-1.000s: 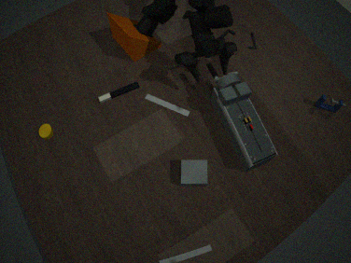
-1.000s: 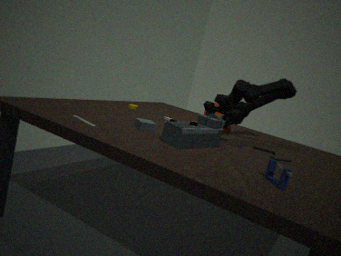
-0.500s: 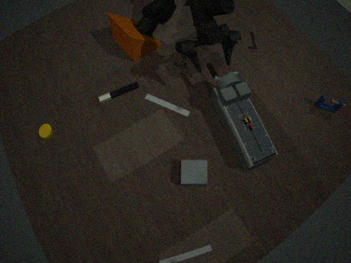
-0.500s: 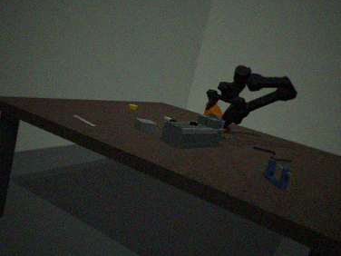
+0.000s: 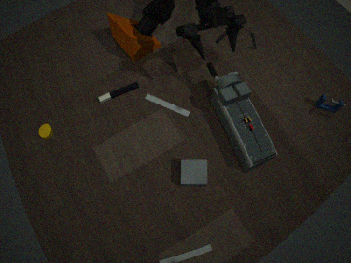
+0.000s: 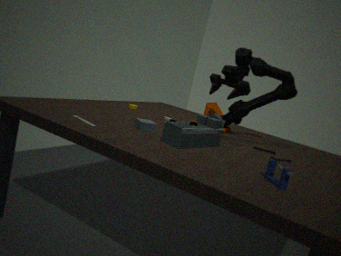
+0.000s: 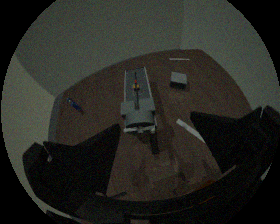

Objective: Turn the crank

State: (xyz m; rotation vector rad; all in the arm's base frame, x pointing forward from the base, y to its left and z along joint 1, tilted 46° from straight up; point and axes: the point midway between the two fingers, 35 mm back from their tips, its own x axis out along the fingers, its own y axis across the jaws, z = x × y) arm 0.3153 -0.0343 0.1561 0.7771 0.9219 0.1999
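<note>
Now: the red pointer 19 cm ahead of my gripper tip and 11 cm below it. The rest, counted from my gripper tip: grey block (20 cm ahead, 19 cm to the right, 18 cm below); yellow disc (15 cm behind, 54 cm to the right, 19 cm below); black-and-white marker (15 cm behind, 27 cm to the right, 19 cm below).
</note>
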